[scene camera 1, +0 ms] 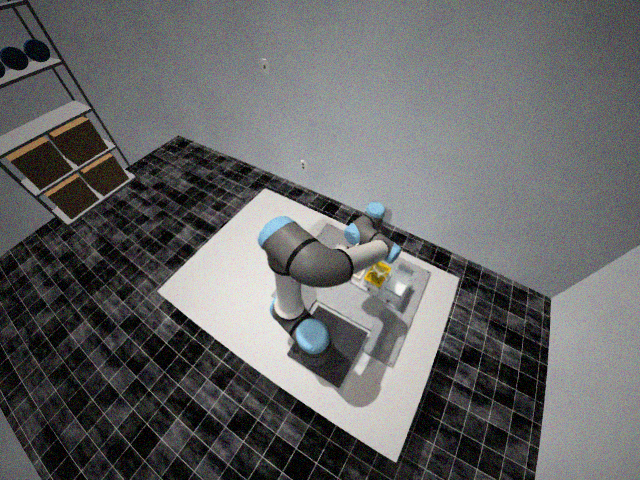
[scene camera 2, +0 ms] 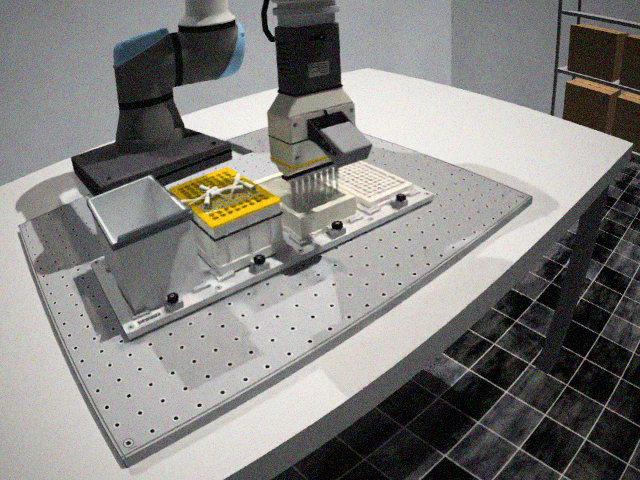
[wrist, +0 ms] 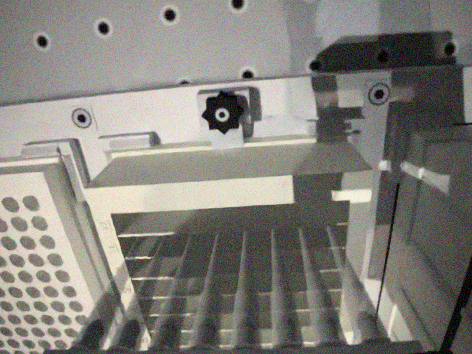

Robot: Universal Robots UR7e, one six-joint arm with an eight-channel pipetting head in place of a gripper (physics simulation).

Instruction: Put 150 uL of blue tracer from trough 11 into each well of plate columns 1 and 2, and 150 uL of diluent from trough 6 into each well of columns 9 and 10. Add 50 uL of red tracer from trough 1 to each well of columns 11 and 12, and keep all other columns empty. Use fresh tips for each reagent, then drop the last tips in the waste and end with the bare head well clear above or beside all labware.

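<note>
My pipetting head (scene camera 2: 312, 188) (wrist: 243, 295) carries a row of tips. It is low over the cream trough reservoir (scene camera 2: 320, 214) (wrist: 200, 192), with the tips reaching down inside its walls. The tip ends are dim, and I cannot tell which trough they are in or whether they hold liquid. No blue or red liquid shows. The white well plate (scene camera 2: 387, 194) (wrist: 25, 181) is beside the reservoir; well contents cannot be made out. The yellow-topped tip rack (scene camera 1: 377, 274) (scene camera 2: 237, 245) is on the reservoir's other side, with loose white tips (scene camera 2: 210, 194) lying across its top. The grey waste bin (scene camera 2: 149, 263) stands beyond it.
The labware stands in a row on a white rail (scene camera 2: 206, 297) (wrist: 150, 107) with black knobs (scene camera 2: 337, 225) (wrist: 222, 114). The rail is on a perforated grey board (scene camera 2: 289, 330). The arm's dark base (scene camera 2: 155, 157) is behind the row. Shelves stand beyond the table.
</note>
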